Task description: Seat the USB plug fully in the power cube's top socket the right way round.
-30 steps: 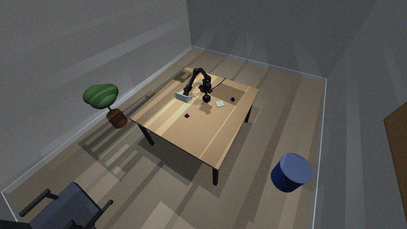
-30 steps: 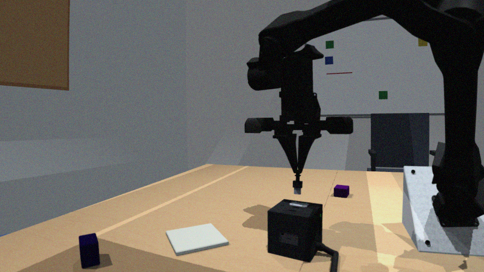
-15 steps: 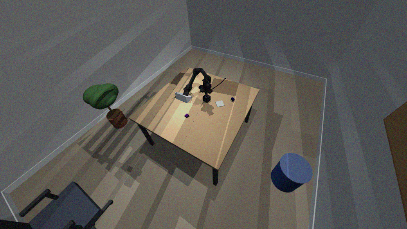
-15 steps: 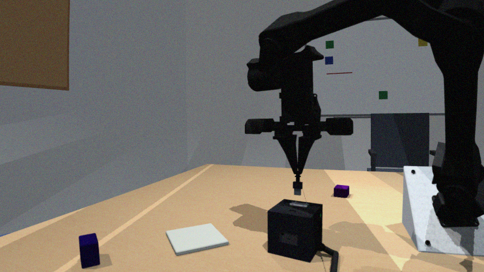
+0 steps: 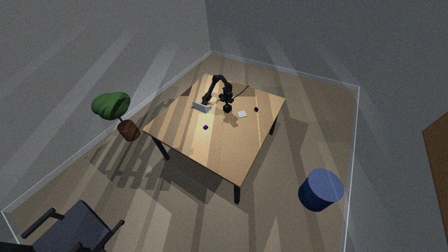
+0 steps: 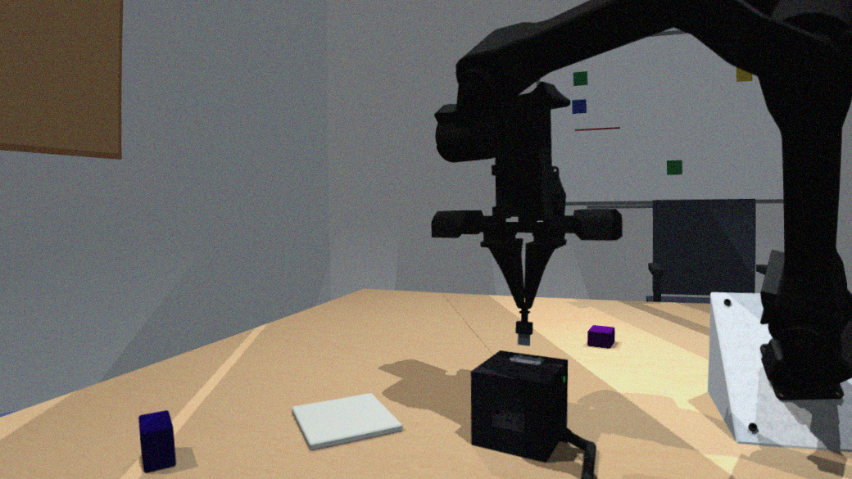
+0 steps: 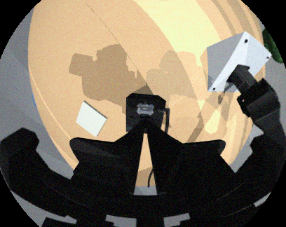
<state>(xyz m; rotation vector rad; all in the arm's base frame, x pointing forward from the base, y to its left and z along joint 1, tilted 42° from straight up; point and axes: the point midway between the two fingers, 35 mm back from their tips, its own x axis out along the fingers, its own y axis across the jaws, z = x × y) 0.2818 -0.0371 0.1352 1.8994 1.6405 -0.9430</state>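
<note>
Right now the USB plug is 20 mm below my gripper tip. The rest, counted from my gripper tip: dark blue block 330 mm ahead, 160 mm to the left, 110 mm below; flat pad 190 mm ahead, 30 mm to the left, 130 mm below; USB socket 60 mm below.
</note>
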